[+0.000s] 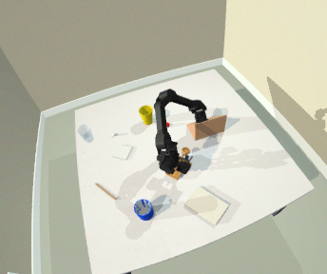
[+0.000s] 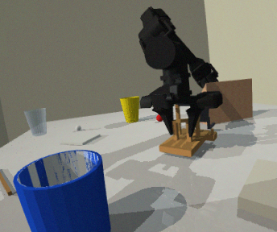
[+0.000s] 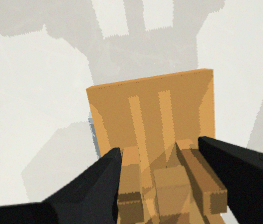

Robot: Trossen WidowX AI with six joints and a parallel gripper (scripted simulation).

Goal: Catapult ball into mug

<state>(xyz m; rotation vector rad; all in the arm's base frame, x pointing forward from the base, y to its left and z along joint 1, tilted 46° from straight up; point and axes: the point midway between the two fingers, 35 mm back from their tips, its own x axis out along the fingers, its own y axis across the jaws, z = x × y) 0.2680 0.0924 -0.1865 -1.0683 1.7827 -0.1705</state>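
Now: gripper tip 90 mm past the red ball, 360 mm to the left of it and 30 mm above it. Round my gripper tip: cream pad 80 mm behind, 260 mm to the left, 40 mm below; then blue mug 240 mm ahead, 170 mm to the left, 20 mm below; then wooden catapult 60 mm behind, 30 mm to the right, 20 mm above.
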